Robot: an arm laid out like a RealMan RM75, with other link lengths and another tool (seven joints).
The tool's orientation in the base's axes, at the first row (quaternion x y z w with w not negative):
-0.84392 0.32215 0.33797 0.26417
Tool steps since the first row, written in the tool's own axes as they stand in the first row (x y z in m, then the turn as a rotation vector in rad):
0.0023 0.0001 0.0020 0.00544 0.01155 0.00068
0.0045 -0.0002 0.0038 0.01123 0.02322 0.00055
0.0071 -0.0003 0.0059 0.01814 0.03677 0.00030
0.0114 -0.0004 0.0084 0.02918 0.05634 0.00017
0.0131 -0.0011 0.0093 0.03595 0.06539 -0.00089
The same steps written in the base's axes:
0.0004 0.0004 -0.0030 -0.00555 -0.00908 -0.00709
0.0012 0.0010 -0.0057 -0.01066 -0.01890 -0.01396
0.0019 0.0015 -0.0089 -0.01645 -0.03043 -0.02201
0.0034 0.0017 -0.0137 -0.02431 -0.04733 -0.03457
0.0045 0.0021 -0.0153 -0.02660 -0.05641 -0.04098

